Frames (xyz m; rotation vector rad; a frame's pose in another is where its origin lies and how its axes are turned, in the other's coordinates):
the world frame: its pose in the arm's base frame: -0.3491 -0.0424 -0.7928 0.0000 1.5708 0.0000
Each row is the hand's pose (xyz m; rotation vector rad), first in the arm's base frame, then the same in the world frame.
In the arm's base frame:
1: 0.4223 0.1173 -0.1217 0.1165 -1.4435 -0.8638
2: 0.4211 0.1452 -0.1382 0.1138 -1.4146 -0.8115
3: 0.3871 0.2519 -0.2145 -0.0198 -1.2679 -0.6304
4: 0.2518 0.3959 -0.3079 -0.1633 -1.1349 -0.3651
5: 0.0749 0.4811 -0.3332 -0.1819 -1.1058 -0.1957
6: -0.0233 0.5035 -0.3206 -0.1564 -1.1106 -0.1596
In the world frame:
1: -0.6711 0.1597 0.7714 0.9533 -2.8643 -0.7267
2: -0.6546 0.1876 0.7702 0.8958 -2.8540 -0.6755
3: -0.5783 0.2943 0.7362 0.5776 -2.7642 -0.6151
4: -0.4849 0.4383 0.6009 0.1871 -2.6768 -0.4898
5: -0.4596 0.5235 0.4240 0.0127 -2.6638 -0.3486
6: -0.4722 0.5459 0.3258 0.0030 -2.6725 -0.2920

